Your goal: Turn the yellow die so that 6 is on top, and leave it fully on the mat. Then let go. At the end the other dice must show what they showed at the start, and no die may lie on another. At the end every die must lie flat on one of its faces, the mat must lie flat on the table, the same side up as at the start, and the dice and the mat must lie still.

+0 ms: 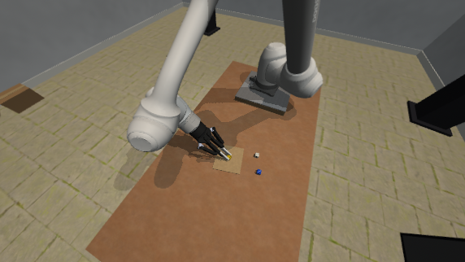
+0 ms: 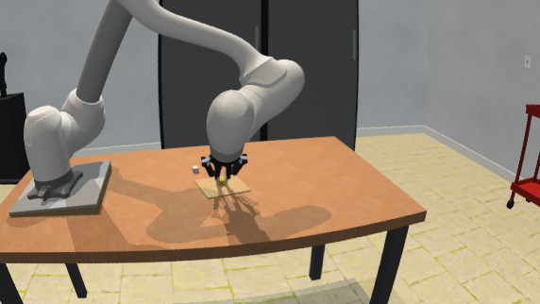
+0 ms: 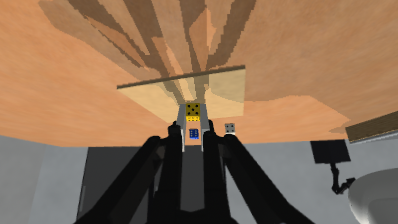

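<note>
The yellow die lies 20 mm to the left of my hand and 20 mm below it. From my hand the other things lie so: tan mat: 40 mm below, 20 mm to the left; then blue die: 190 mm to the left, 30 mm below, 20 mm behind; then white die: 140 mm to the left, 90 mm behind, 30 mm below.
</note>
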